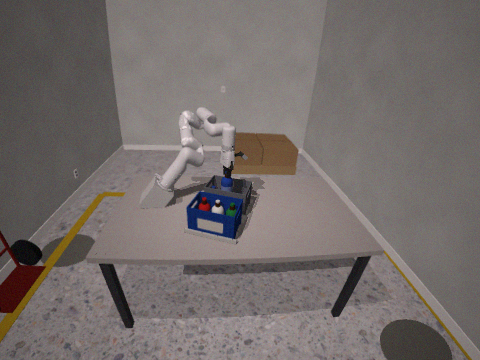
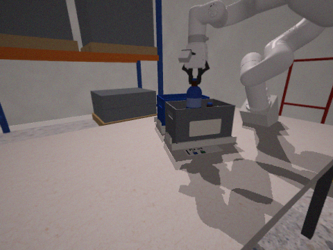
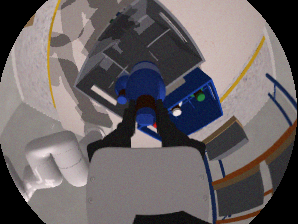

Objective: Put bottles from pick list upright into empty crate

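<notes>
Right now my hand is 20 cm above the grey crate, 4 cm to the right of it and 2 cm short of it. The rest, counted from my hand: red-capped bottle (19 cm below, 14 cm behind, 10 cm to the right); then white-capped bottle (19 cm below, 13 cm to the right, 7 cm behind); then green-label bottle (19 cm below, 17 cm to the right, 1 cm ahead).
</notes>
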